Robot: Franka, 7 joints.
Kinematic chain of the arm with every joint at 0, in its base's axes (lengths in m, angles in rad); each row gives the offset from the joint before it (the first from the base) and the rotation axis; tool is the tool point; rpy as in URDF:
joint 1: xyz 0 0 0.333 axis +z
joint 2: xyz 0 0 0 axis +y
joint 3: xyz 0 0 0.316 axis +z
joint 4: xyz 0.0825 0 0 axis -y
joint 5: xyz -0.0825 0 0.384 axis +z
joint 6: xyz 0 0 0 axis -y
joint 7: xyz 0.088 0 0 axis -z
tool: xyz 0 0 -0.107 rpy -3.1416 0 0
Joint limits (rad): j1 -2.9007..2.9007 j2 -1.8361..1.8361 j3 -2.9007..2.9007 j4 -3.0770..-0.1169 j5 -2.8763..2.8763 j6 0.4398..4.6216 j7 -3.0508..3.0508
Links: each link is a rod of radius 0.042 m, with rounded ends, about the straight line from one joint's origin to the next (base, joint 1, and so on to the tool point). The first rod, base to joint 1, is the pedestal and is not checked.
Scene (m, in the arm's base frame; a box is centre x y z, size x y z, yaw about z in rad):
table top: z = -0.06
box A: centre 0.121 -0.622 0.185 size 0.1 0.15 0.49 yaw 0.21
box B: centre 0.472 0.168 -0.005 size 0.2 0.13 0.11 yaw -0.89
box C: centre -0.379 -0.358 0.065 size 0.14 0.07 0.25 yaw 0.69
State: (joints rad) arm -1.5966 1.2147 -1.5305 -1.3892 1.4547 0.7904 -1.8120
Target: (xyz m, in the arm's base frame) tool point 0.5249 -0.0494 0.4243
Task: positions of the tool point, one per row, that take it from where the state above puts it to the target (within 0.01 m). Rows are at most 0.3 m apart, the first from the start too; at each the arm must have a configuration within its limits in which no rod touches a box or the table.
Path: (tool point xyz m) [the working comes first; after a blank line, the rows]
Joints at the target: -0.0802 0.4710 -0.3030 -1.7105 1.3103 0.4398 -1.8120
Straight joint move there: touches box A.

1: -0.2883 -0.5807 0.3841
2: -0.0900 -0.6433 0.4534
3: 0.1210 -0.6220 0.5527
4: 0.3482 -0.4953 0.4929
5: 0.4910 -0.2864 0.4503
6: 0.5249 -0.0494 0.4243

